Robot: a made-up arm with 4 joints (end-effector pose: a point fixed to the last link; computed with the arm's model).
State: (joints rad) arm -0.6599 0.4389 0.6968 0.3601
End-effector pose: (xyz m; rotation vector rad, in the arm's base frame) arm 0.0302 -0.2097 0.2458 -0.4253 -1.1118 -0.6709
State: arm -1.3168 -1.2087 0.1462 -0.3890
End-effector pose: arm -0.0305 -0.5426 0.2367 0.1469 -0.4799 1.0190
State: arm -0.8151 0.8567 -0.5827 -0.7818
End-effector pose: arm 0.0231 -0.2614 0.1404 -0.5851 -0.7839 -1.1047
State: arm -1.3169 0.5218 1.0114 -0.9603
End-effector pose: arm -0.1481 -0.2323 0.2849 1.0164 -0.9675 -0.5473
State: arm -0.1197 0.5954 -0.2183 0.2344
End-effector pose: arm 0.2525 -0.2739 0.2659 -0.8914 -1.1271 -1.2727
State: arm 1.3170 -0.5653 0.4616 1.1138
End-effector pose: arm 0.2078 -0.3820 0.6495 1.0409 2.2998 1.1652
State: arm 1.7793 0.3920 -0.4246 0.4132
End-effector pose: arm 0.1079 -0.2720 0.8138 -0.2885 2.2395 2.0537
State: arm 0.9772 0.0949 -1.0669 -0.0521
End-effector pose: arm 0.3088 -0.4615 0.6144 -0.9277 -1.9126 -1.9682
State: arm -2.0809 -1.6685 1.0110 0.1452
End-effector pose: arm -0.0852 -0.5672 0.3314 1.1217 0.3484 1.0479
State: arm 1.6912 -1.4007 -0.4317 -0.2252
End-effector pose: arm -0.0925 -0.4868 0.8176 1.4603 1.7560 0.1667
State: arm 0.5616 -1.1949 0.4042 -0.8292
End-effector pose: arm 0.1682 -0.5439 0.5845 -0.4876 -1.5601 1.5316
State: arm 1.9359 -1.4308 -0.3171 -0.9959
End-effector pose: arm -0.2000 -0.4939 0.7651 1.7339 1.9040 -0.5975
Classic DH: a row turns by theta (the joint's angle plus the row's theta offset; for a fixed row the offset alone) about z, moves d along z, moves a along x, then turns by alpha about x. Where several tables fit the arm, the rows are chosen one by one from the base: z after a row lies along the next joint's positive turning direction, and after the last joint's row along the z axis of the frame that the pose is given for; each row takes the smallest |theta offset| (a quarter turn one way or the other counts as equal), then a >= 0, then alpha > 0; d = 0 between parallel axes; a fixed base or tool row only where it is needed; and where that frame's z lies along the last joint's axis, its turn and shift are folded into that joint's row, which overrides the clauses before.
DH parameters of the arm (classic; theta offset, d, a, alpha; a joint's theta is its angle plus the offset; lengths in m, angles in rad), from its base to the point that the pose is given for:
base (fixed): -0.1046 0.4432 0.0113 1.4797
joint 1: 1.2868 0.3178 0.0883 1.5502
joint 2: -1.47 0.1466 -0.1464 -1.8516
joint 3: -0.9585 0 0.1492 3.1416
joint 4: -0.3549 0.2116 0.0098 1.2669
tool (fixed): -1.5449 0.0617 0 0

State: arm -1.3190 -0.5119 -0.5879 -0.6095
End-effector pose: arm -0.0994 -0.5128 0.1831 -0.6020 -0.5900 0.3657
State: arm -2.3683 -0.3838 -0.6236 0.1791
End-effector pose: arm -0.3735 -0.4318 0.3732 -1.0769 0.3392 0.8251
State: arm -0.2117 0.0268 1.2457 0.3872
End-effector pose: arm 0.0017 -0.3154 0.2765 0.0822 -1.6715 0.0163
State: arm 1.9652 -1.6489 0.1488 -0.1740
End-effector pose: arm -0.1700 -0.4900 0.7357 1.7974 1.5819 -0.2572
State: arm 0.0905 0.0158 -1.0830 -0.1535
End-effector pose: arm 0.2752 -0.5030 0.3111 -1.4968 -1.3968 -1.1884
